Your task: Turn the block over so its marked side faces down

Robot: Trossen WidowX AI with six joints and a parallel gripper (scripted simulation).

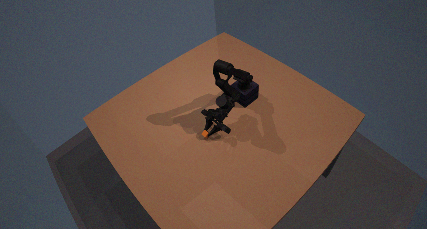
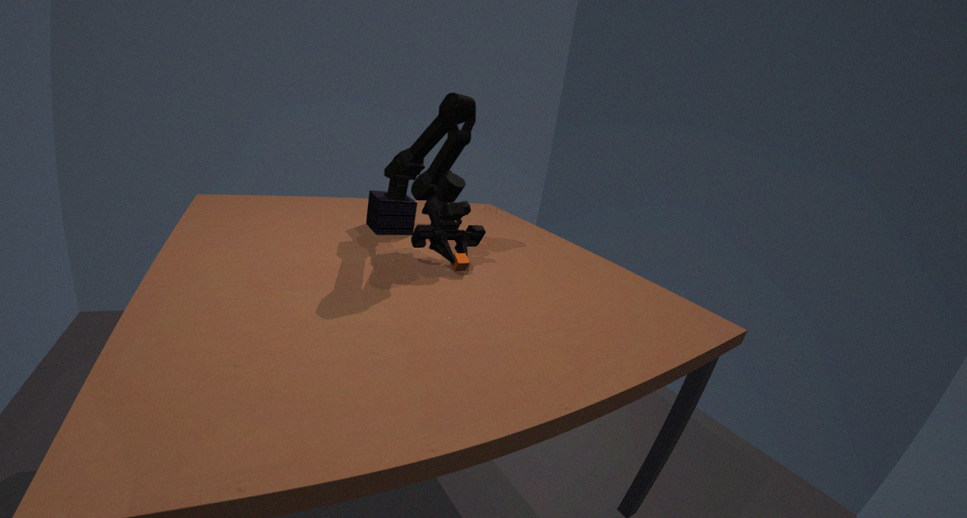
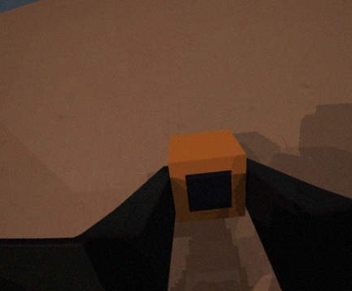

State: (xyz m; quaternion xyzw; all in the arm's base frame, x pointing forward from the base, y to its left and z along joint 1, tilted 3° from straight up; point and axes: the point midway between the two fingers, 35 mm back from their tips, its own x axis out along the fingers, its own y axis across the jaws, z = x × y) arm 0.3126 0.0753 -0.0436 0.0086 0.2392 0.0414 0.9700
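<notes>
The orange block lies 1 cm behind my gripper tip.
</notes>
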